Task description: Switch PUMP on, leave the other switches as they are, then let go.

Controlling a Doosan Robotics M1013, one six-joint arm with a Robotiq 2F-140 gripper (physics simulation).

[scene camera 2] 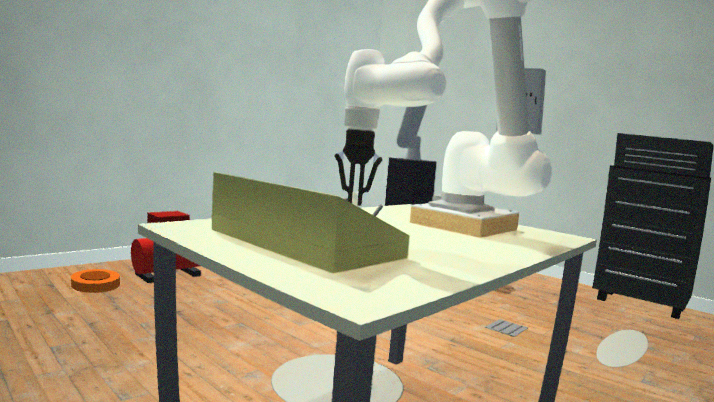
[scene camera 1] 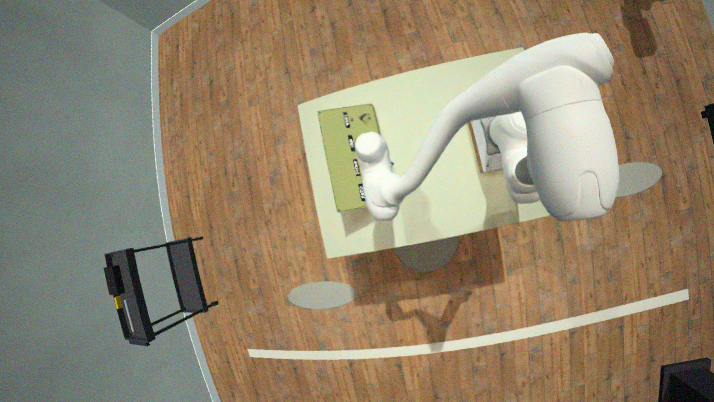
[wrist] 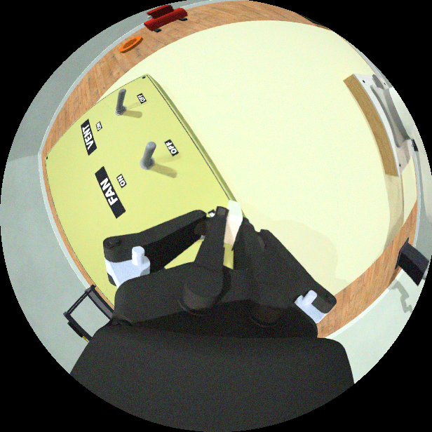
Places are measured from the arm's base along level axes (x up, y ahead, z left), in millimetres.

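Where they show: arm's base at its link origin: (scene camera 2: 461, 208).
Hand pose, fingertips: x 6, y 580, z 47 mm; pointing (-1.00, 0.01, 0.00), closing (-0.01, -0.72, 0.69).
Things, the pixels of their top centre, and the offset from my fingertips. Level surfaces: height alone.
- PUMP label at its top centre: (scene camera 1: 356, 167) dx +48, dy +128, dz +5 mm
- FEED label at its top centre: (scene camera 1: 361, 192) dx +48, dy +121, dz +125 mm
- lever at its top centre: (scene camera 2: 377, 204) dx +57, dy +38, dz +120 mm
- pale table at its surface level: dx -71 mm
The green switch panel (scene camera 1: 334, 165) (scene camera 2: 280, 220) (wrist: 160, 197) stands on the table. In the wrist view the VENT lever (wrist: 121, 102) and the FAN lever (wrist: 149, 156) lean toward their OFF labels. The PUMP label (scene camera 1: 356, 167) and FEED label (scene camera 1: 361, 192) show beside the arm in scene camera 1. The PUMP lever is hidden by the gripper and arm, so its position cannot be told. One lever (scene camera 2: 378, 210) sticks out past the near end in scene camera 2. My gripper (scene camera 2: 356, 198) (wrist: 231, 211) is shut and empty, pointing down, its pale tips low by the panel's OFF-side edge.
The pale table (scene camera 1: 400, 100) (scene camera 2: 280, 280) (wrist: 280, 100) carries the arm's wooden base block (scene camera 2: 450, 222) (wrist: 372, 122). On the floor are an orange ring (scene camera 2: 79, 286) and a red machine (scene camera 2: 142, 255). A black drawer cabinet (scene camera 2: 650, 220) stands by the wall.
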